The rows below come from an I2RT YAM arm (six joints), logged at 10 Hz.
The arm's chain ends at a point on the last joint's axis. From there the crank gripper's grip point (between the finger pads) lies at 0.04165 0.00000 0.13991 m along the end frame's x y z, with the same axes.
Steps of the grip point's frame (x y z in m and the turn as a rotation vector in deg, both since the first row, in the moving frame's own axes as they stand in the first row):
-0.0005, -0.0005, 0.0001, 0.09, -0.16, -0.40
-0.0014, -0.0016, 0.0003, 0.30, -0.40, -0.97
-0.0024, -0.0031, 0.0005, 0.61, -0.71, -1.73
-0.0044, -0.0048, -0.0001, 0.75, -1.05, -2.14
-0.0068, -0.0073, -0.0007, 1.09, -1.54, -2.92
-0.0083, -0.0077, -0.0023, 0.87, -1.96, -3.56
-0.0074, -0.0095, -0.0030, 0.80, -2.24, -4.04
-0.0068, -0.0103, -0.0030, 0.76, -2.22, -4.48
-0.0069, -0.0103, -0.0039, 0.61, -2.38, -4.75
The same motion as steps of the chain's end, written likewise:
-0.0001, 0.0000, 0.0000, 0.09, -0.16, -0.40
-0.0004, -0.0002, 0.0000, 0.30, -0.40, -0.97
-0.0006, -0.0004, 0.0000, 0.61, -0.71, -1.73
-0.0018, -0.0015, -0.0008, 0.75, -1.05, -2.14
-0.0029, -0.0026, -0.0017, 1.09, -1.54, -2.92
-0.0033, -0.0031, -0.0036, 0.87, -1.96, -3.56
-0.0017, -0.0048, -0.0045, 0.80, -2.24, -4.04
-0.0012, -0.0054, -0.0045, 0.76, -2.22, -4.48
-0.0009, -0.0056, -0.0055, 0.61, -2.38, -4.75

